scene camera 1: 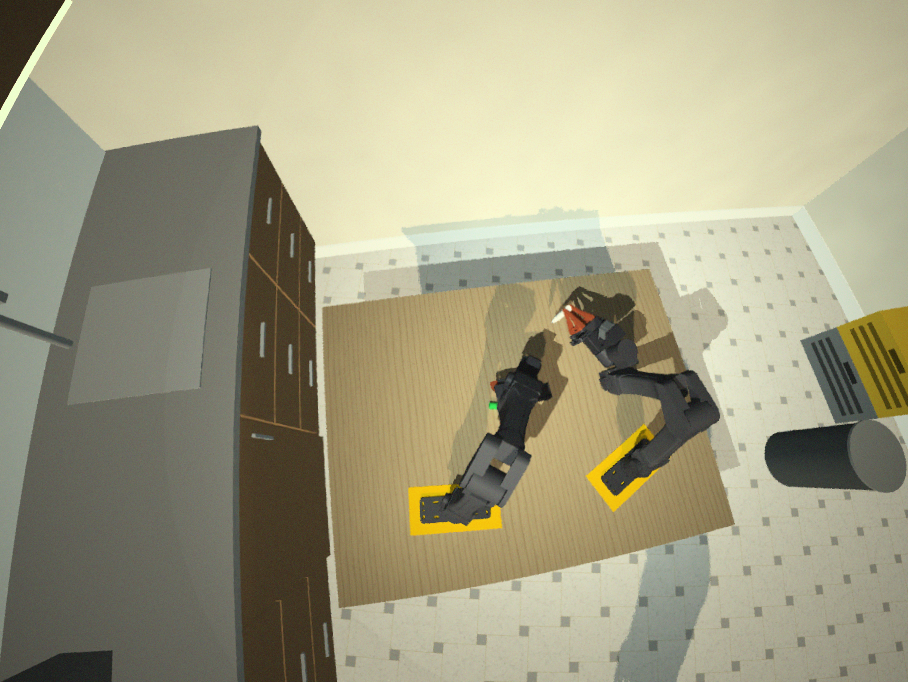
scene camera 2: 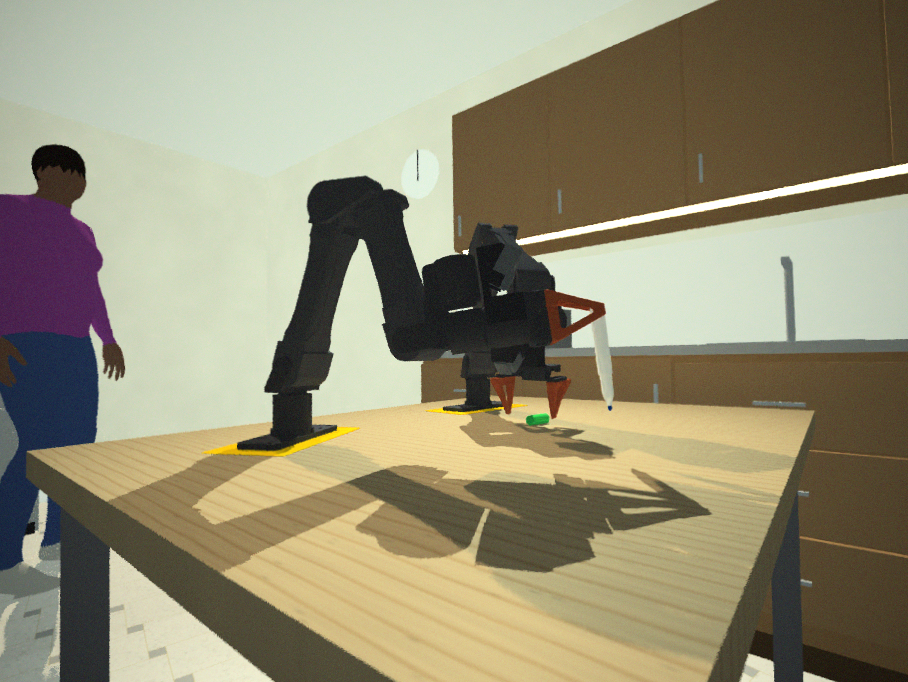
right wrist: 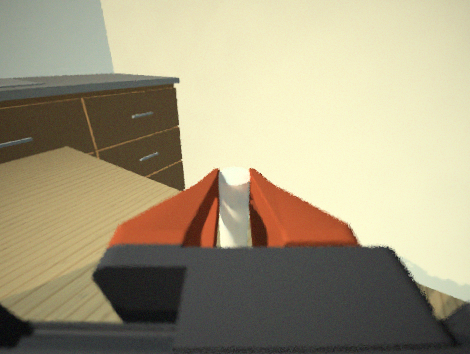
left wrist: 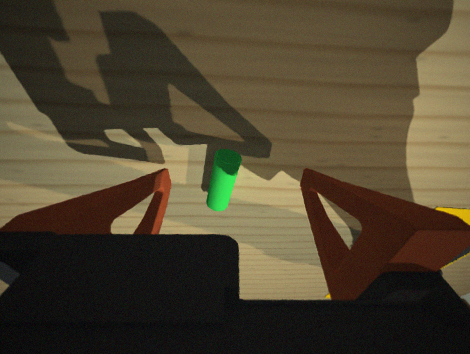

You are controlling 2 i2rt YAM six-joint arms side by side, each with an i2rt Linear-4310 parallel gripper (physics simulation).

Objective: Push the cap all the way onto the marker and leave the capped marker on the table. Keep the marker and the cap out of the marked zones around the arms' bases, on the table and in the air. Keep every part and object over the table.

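Places are measured from the left arm's base along level axes (x right, y back, z down), in centimetres.
Pixels of known places: left gripper, between the fingertips: point(scene camera 1: 501, 407) point(scene camera 2: 530, 416) point(left wrist: 235, 176); right gripper, between the fingertips: point(scene camera 1: 565, 306) point(scene camera 2: 603, 309) point(right wrist: 234, 177); left arm's base, origin of its link: point(scene camera 1: 454, 507) point(scene camera 2: 478, 408); right arm's base, origin of its link: point(scene camera 1: 629, 466) point(scene camera 2: 292, 439).
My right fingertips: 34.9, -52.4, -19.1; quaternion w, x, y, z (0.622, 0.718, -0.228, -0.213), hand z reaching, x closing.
Note:
Ahead of a thing's pixels: the offset from my right fingertips to its top centre, as dx, dy, dz. "spot": to the spot under its first point. Level surfaces: height alone.
The green cap {-19.9, +24.0, +17.2} point(scene camera 1: 493, 405) point(scene camera 2: 537, 419) point(left wrist: 223, 181) lies on its side on the table. In the left wrist view its open, dark end points away from the gripper. My left gripper point(scene camera 2: 532, 416) point(left wrist: 235, 176) is open and points down over the cap, with a finger on either side of it and nothing between the fingertips. My right gripper point(scene camera 1: 569, 311) point(scene camera 2: 603, 308) point(right wrist: 234, 177) is shut on the upper end of the white marker {+0.2, +0.1, -0.7} point(scene camera 1: 559, 316) point(scene camera 2: 603, 359) point(right wrist: 234, 215). The marker hangs steeply in the air, its dark blue tip down in scene camera 2.
Yellow marked zones {spot: -46.6, +56.1, +18.9} point(scene camera 1: 414, 524) {spot: +13.0, +55.5, +19.0} point(scene camera 1: 615, 502) surround both arm bases on the wooden table {dz +19.1} point(scene camera 1: 389, 367) point(scene camera 2: 411, 616). Brown cabinets point(scene camera 1: 282, 506) stand left of the table in scene camera 1. A person point(scene camera 2: 51, 264) stands behind the table in scene camera 2.

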